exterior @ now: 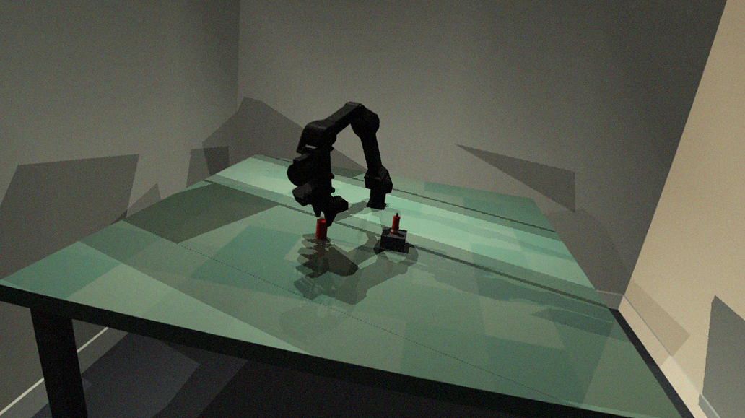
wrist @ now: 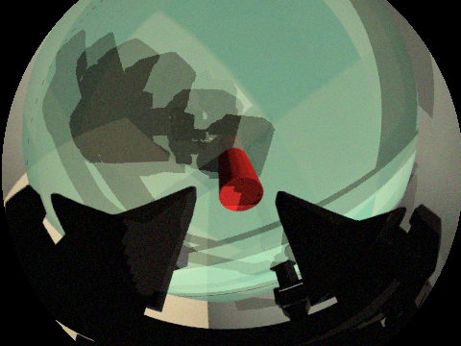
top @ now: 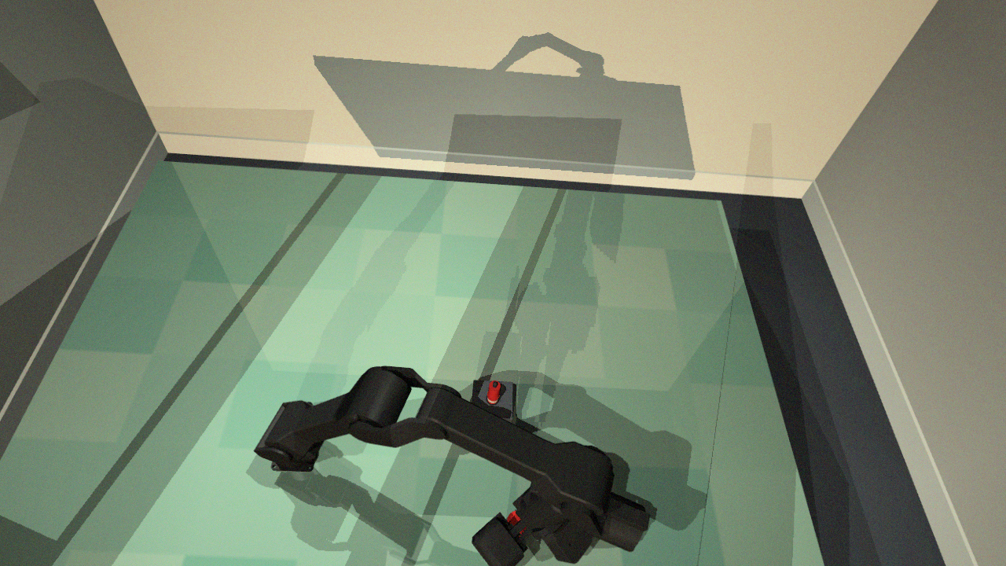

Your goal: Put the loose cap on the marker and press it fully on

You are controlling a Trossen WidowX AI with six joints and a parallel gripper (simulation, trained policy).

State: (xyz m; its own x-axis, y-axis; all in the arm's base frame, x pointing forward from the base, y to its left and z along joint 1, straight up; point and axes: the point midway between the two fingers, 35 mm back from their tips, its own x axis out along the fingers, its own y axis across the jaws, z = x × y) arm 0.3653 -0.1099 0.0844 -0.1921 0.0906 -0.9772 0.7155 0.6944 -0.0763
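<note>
The red cap lies 2 cm below my gripper tip. The rest, counted from my gripper tip: holder block 4 cm behind, 20 cm to the left, 3 cm below; red marker 4 cm behind, 20 cm to the left, 2 cm above.
</note>
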